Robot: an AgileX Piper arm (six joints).
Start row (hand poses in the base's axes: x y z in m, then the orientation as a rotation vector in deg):
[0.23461 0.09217 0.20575 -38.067 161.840 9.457]
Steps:
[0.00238 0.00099 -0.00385 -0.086 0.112 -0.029]
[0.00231 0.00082 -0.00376 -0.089 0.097 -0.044]
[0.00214 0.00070 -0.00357 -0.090 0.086 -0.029]
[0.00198 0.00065 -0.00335 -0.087 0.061 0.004]
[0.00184 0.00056 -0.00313 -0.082 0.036 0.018]
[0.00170 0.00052 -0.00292 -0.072 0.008 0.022]
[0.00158 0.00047 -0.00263 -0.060 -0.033 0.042]
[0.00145 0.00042 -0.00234 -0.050 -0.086 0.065]
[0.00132 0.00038 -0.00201 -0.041 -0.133 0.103]
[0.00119 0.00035 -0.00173 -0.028 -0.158 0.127]
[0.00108 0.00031 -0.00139 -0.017 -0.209 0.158]
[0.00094 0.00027 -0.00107 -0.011 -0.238 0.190]
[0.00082 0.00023 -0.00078 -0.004 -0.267 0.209]
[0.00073 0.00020 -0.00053 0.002 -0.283 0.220]
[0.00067 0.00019 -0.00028 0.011 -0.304 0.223]
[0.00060 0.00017 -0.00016 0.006 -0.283 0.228]
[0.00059 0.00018 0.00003 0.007 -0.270 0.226]
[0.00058 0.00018 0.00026 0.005 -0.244 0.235]
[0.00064 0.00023 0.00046 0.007 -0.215 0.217]
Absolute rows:
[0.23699 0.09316 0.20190 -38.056 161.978 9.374]
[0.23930 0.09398 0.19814 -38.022 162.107 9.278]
[0.24144 0.09468 0.19457 -38.009 162.221 9.179]
[0.24342 0.09533 0.19122 -38.039 162.301 9.080]
[0.24526 0.09589 0.18809 -38.086 162.352 8.981]
[0.24696 0.09641 0.18517 -38.133 162.372 8.886]
[0.24854 0.09688 0.18254 -38.202 162.344 8.796]
[0.24999 0.09730 0.18020 -38.296 162.256 8.704]
[0.25131 0.09768 0.17819 -38.437 162.110 8.614]
[0.25250 0.09803 0.17646 -38.606 161.929 8.537]
[0.25358 0.09834 0.17507 -38.811 161.687 8.461]
[0.25452 0.09861 0.17400 -39.056 161.406 8.388]
[0.25534 0.09884 0.17322 -39.322 161.090 8.318]
[0.25607 0.09904 0.17269 -39.599 160.753 8.252]
[0.25674 0.09923 0.17241 -39.875 160.392 8.191]
[0.25734 0.09940 0.17225 -40.161 160.051 8.132]
[0.25793 0.09958 0.17228 -40.444 159.722 8.079]
[0.25851 0.09976 0.17254 -40.742 159.415 8.036]
[0.25915 0.09999 0.17300 -41.017 159.140 8.003]

